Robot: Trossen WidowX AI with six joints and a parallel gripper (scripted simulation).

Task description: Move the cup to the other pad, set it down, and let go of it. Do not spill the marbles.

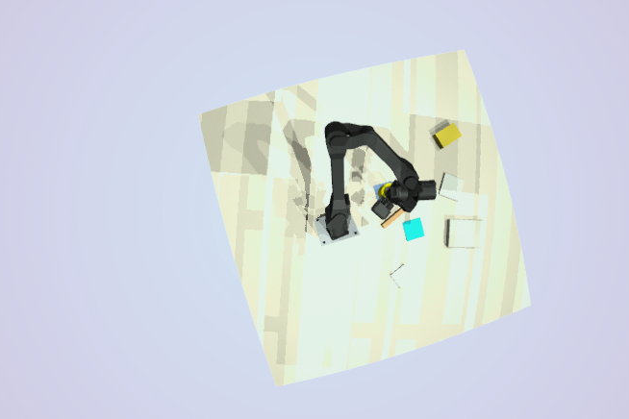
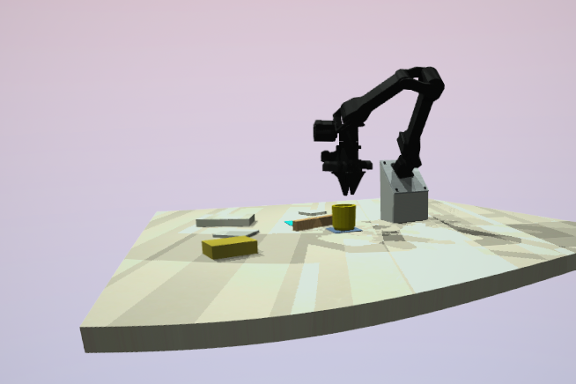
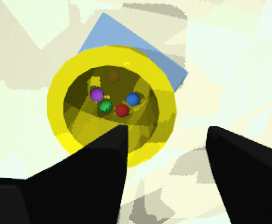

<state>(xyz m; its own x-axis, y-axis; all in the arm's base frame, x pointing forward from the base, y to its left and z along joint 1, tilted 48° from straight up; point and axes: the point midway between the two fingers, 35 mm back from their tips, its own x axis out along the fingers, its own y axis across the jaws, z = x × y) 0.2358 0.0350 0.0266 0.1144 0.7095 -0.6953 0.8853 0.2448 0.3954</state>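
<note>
Now: the yellow cup 20 mm ahead of my gripper tip, 10 mm to the left of it and 60 mm below it. Also, from my gripper tip: light blue sheet (30 mm ahead, 10 mm to the left, 110 mm below); then cyan pad (90 mm ahead, 180 mm to the right, 110 mm below); then wooden bar (60 mm ahead, 80 mm to the right, 90 mm below).
</note>
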